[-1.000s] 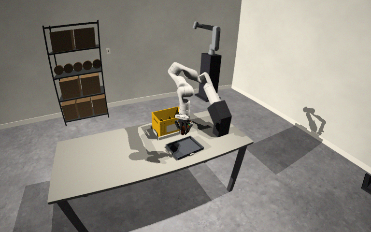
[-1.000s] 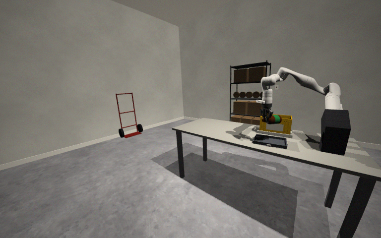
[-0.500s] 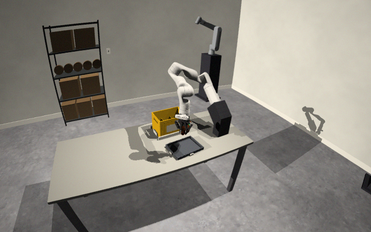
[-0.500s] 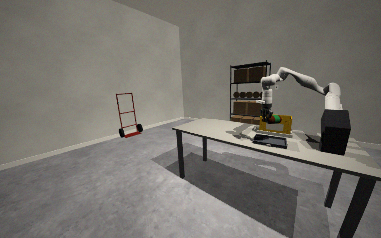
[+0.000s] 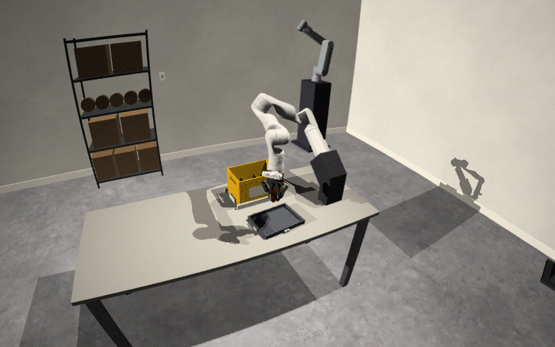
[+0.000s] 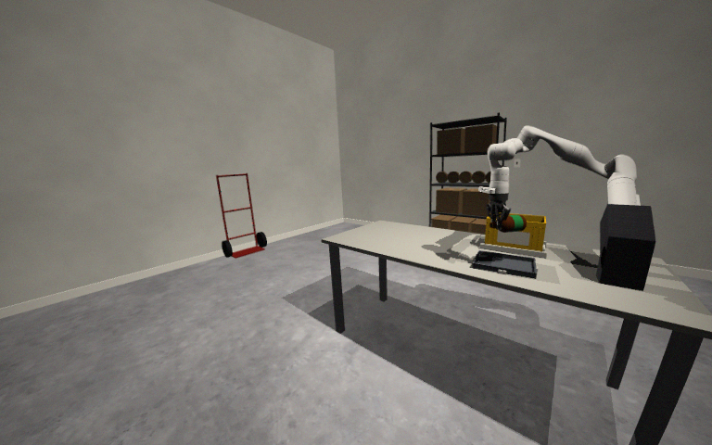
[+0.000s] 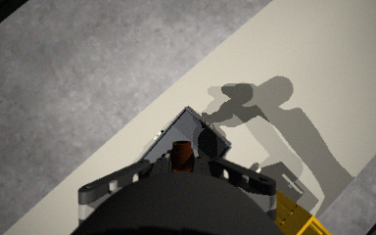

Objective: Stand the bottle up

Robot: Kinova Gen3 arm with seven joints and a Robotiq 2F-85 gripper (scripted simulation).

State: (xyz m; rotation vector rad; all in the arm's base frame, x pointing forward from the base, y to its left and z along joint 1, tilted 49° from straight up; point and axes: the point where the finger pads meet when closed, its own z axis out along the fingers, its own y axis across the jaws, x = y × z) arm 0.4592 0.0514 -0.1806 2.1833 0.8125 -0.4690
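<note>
My hand is 40 mm past the bottle and 30 mm to the left of it. From my hand the other things lie so: yellow crate 330 mm to the right, 120 mm below, 70 mm behind; tray 190 mm below, 50 mm behind, 40 mm to the right.
</note>
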